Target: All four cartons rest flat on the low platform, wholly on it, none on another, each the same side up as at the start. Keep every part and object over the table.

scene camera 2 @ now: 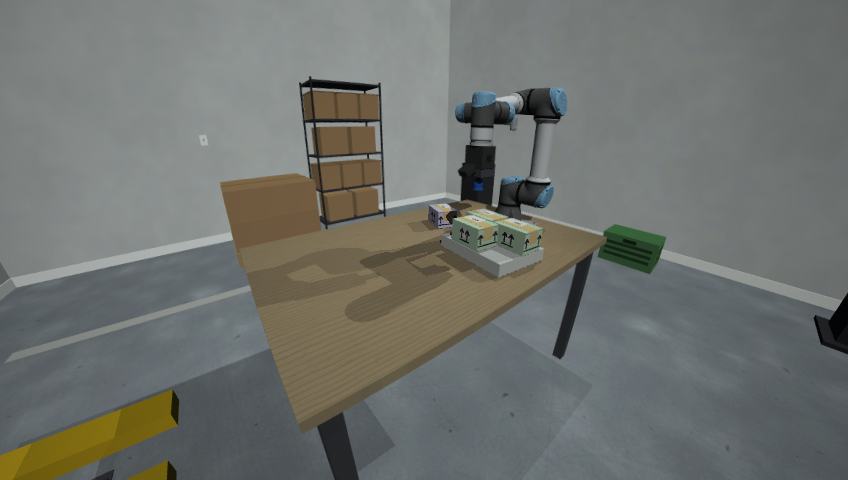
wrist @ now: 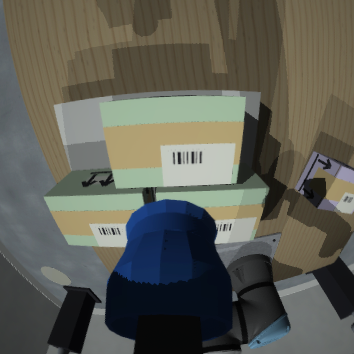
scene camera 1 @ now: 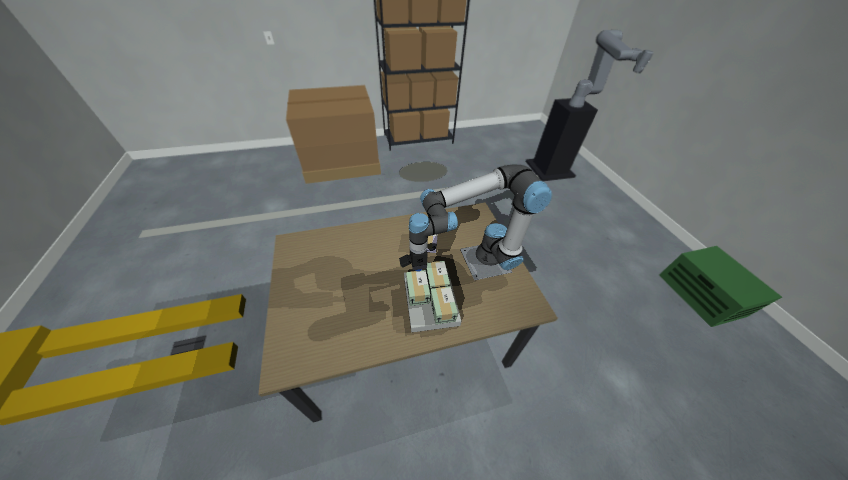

low grey platform: scene camera 2; wrist 79, 122; scene camera 1
same spot on low grey platform: (scene camera 2: 498, 261) = (scene camera 1: 413, 323)
